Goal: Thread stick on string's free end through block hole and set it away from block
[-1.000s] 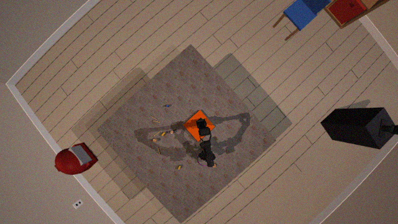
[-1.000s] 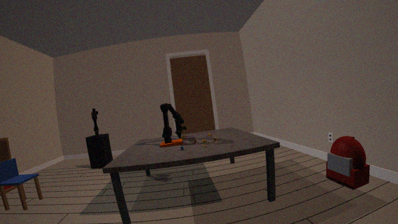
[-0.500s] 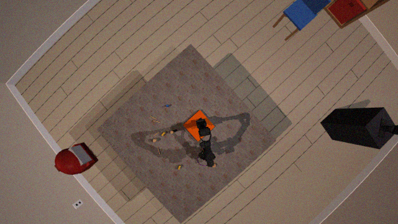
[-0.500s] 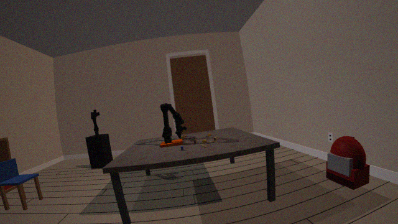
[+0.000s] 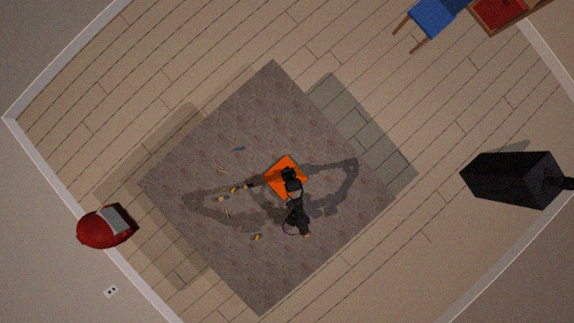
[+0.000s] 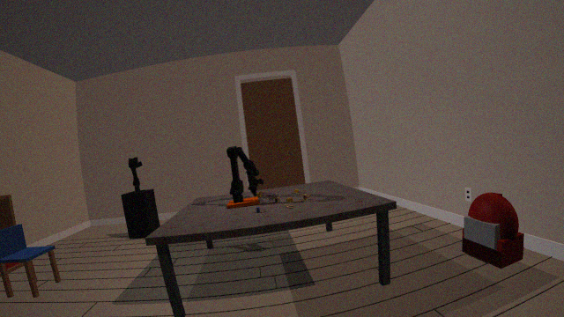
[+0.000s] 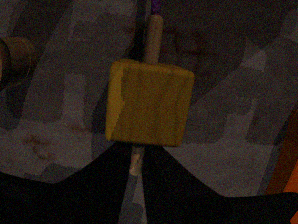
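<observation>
My gripper tip is now 6 cm short of the purple string and 1 cm below it. From my gripper tip the other things lie so: round wooden button: 5 cm ahead, 18 cm to the left; blue piece: 4 cm ahead, 57 cm to the right, 1 cm above; thin wooden stick: 4 cm ahead, 1 cm above.
</observation>
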